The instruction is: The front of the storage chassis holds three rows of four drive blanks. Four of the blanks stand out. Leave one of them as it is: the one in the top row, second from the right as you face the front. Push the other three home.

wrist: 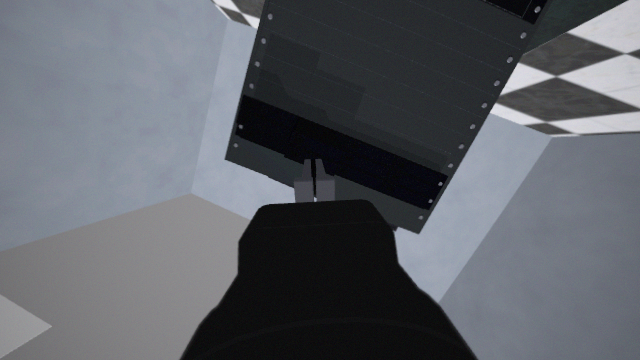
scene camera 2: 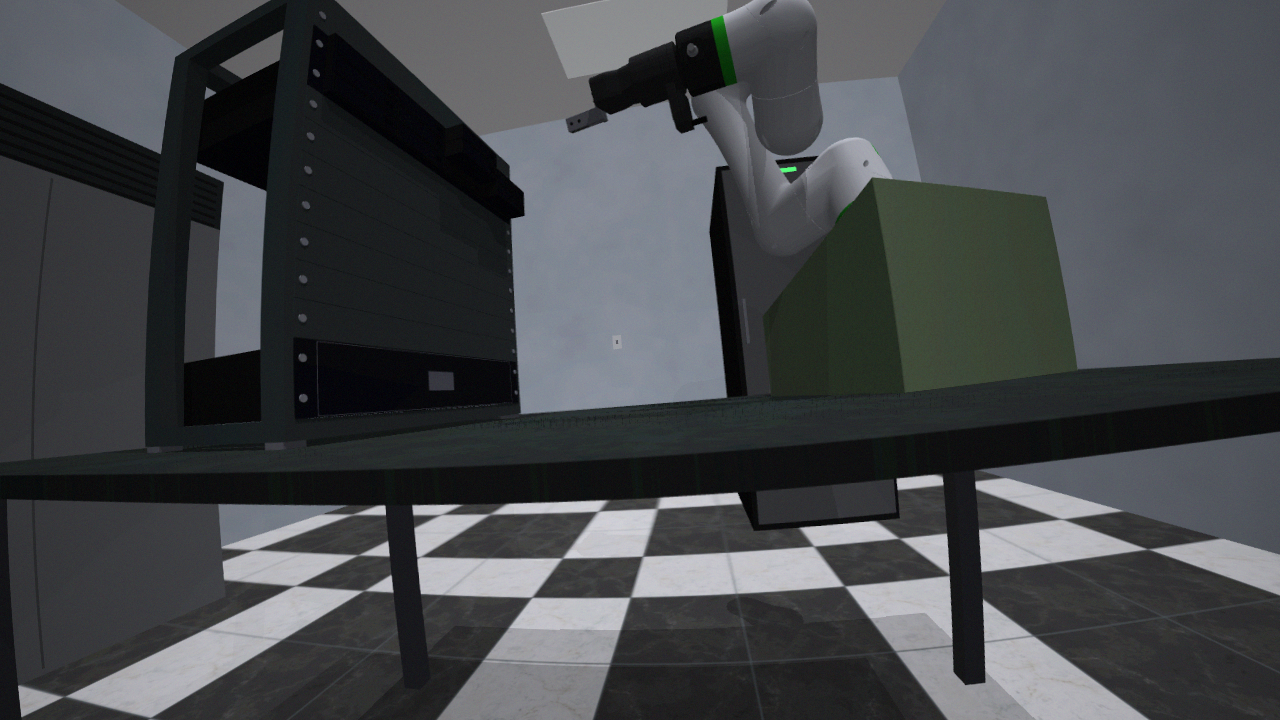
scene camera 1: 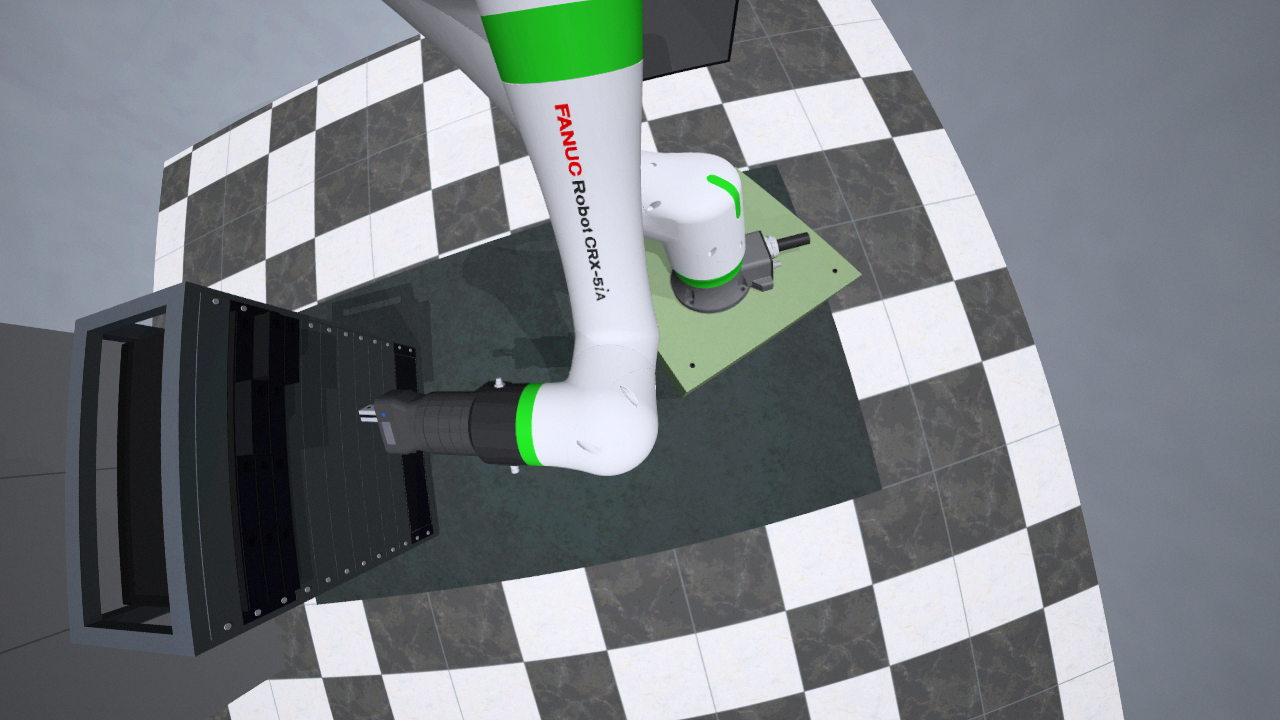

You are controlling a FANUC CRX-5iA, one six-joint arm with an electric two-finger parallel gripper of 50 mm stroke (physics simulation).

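Frame: origin at the arm's base, x back, y left, z down, level; millimetres.
Where they show: gripper, fingertip midpoint: (wrist: 313, 170) (scene camera 2: 569, 126) (scene camera 1: 365, 413); arm's base at its link origin: (scene camera 1: 711, 278).
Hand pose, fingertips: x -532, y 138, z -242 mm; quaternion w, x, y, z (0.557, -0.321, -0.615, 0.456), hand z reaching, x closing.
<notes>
Each offset is from my fingertips to the top centre of the thing. "pt": to the spot under its first point. Level surfaces: height alone.
The dark storage chassis @[pt dz +2, dx -226, dy +135 mm] (scene camera 1: 264, 528) (scene camera 2: 384, 98) (wrist: 385, 165) sits high in the rack (scene camera 1: 189, 573) (scene camera 2: 281, 268). In scene view 1 a blank @[dz -5, dx -232, dy -143 mm] (scene camera 1: 260, 344) near the right end of the chassis front, and another blank @[dz -33, dx -239, dy -33 mm] (scene camera 1: 244, 416) in the top row beside it, look raised. In scene view 2 a blank @[dz +24, dx -232, dy -143 mm] (scene camera 2: 505, 192) at the far, right end stands out. Dark surfaces blur the rows, so I cannot tell how far each blank stands out. My gripper (scene camera 1: 365, 413) (scene camera 2: 569, 126) (wrist: 313, 170) is shut and empty, in front of the rack and apart from it.
The rack stands on the dark table @[dz +484 mm] (scene camera 1: 760, 465) (scene camera 2: 716, 447). Plain panels @[pt dz +194, dx -240, dy +119 mm] (scene camera 2: 393, 232) (wrist: 400, 50) lie below the chassis, with a dark unit (scene camera 2: 375, 380) at the bottom. The green pedestal (scene camera 1: 760, 331) (scene camera 2: 975, 286) bears the arm. A grey cabinet (scene camera 2: 98, 358) stands behind the rack.
</notes>
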